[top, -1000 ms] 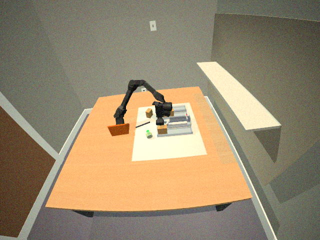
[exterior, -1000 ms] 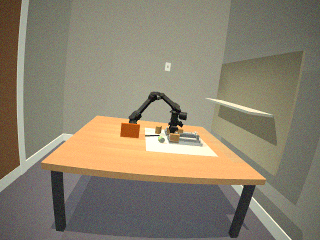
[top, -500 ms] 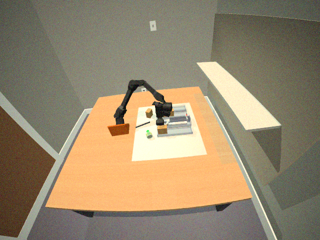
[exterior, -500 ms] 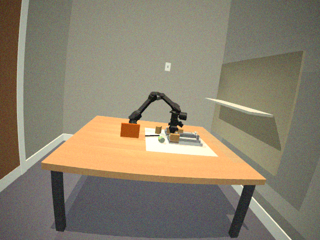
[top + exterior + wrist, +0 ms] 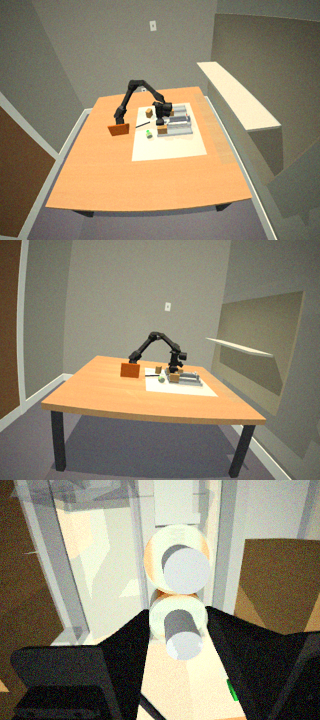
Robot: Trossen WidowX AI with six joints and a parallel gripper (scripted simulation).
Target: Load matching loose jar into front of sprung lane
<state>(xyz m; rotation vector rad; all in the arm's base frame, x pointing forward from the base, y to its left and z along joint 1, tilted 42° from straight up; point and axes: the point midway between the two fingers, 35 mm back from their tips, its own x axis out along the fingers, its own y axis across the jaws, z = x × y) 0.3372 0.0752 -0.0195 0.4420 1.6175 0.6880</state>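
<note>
Right now my gripper tip is 14 cm short of the grey lane rack, 4 cm to the right of it and 1 cm above it. Round my gripper tip: tan block (14 cm to the left, 12 cm behind); then wall shelf (50 cm ahead, 34 cm above, 5 cm to the left); then thin black stick (17 cm behind, 2 cm to the left, 2 cm below).
</note>
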